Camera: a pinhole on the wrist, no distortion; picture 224 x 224 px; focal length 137.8 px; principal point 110.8 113.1 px. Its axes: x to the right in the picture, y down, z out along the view. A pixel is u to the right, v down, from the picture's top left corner.
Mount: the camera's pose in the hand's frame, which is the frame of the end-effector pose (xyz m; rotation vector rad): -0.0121 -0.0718 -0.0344 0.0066 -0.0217 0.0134
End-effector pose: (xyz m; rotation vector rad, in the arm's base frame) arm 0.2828 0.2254 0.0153 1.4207 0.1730 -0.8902
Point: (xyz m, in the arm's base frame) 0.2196 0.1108 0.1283
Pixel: 78 213
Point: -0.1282 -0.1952 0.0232
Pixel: 92 82
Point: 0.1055 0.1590 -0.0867
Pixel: 95 9
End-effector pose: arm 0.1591 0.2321 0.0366 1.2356 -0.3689 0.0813
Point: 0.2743 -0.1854 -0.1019
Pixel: 164 27
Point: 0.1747 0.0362 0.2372
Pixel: 176 209
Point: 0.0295 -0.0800 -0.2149
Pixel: 43 7
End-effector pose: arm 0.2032 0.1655 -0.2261 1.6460 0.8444 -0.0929
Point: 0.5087 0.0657 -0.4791
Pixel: outside the picture
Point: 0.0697 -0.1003 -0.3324
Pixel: 27 67
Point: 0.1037 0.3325 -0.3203
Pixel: behind the camera
